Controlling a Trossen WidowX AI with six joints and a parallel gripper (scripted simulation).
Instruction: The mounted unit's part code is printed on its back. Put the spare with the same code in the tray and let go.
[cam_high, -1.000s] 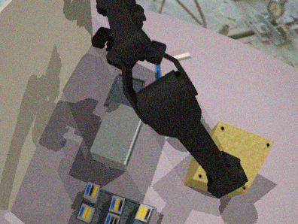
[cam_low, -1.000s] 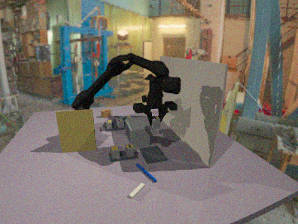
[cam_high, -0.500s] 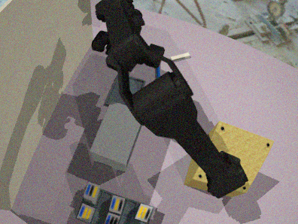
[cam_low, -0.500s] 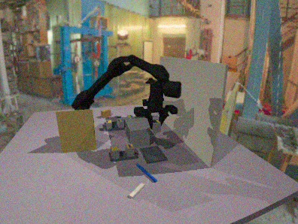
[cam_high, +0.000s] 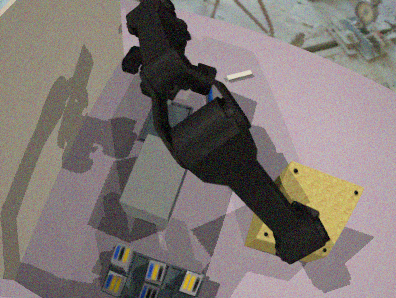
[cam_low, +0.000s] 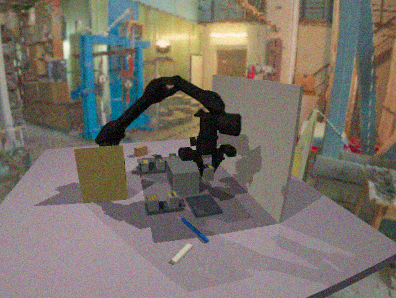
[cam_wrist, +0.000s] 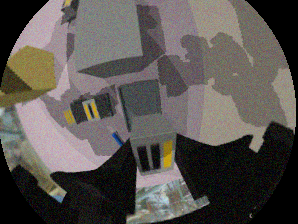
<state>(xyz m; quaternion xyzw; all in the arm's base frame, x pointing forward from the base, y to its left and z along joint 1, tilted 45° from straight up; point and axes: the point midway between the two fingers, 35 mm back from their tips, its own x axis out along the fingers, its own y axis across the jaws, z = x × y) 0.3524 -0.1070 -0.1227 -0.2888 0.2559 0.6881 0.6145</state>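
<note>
The tray lies 120 mm below my gripper tip and 10 mm behind it. From my gripper tip the other things lie so: grey spare (20 mm above); mounted unit (180 mm to the left, 70 mm below, 60 mm behind); rack (150 mm behind, 120 mm below, 10 mm to the left).
</note>
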